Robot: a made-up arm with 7 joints.
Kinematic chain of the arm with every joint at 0, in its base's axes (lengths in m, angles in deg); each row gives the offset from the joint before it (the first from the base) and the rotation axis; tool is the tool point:
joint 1: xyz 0 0 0 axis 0 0.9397 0.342
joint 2: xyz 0 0 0 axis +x
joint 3: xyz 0 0 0 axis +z
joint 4: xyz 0.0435 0 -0.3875 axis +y
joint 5: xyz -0.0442 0 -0.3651 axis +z
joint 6: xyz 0 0 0 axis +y
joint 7: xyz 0 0 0 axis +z
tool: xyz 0 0 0
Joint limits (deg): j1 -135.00..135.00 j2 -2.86..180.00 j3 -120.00..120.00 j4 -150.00..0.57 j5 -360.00..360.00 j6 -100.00..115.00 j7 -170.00..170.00
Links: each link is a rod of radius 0.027 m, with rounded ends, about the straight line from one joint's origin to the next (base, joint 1, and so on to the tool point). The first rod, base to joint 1, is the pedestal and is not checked.
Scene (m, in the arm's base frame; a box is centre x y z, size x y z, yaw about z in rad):
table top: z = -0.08
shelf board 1: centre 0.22 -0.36 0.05 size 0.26 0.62 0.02 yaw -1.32
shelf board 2: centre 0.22 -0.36 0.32 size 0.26 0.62 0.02 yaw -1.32
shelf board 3: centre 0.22 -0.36 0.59 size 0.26 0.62 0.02 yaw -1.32
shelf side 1: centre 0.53 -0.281 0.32 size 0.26 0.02 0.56 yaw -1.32
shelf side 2: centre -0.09 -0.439 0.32 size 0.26 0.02 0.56 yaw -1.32
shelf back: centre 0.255 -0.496 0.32 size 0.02 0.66 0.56 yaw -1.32
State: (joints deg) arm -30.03 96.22 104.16 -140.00 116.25 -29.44 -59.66
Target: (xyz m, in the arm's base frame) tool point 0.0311 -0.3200 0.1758
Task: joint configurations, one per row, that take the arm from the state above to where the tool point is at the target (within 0.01 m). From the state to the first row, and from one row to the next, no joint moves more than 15 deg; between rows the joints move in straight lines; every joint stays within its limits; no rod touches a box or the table.
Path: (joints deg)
1: -25.43 109.70 100.57 -139.26 116.25 -29.44 -59.66
2: -20.82 123.17 96.97 -138.52 116.25 -29.44 -59.66
3: -16.22 136.65 93.38 -137.78 116.25 -29.44 -59.66
4: -11.61 150.12 89.79 -137.04 116.25 -29.44 -59.66
5: -7.01 163.60 86.19 -136.29 116.25 -29.44 -59.66
6: -2.40 177.07 82.60 -135.55 116.25 -29.44 -59.66

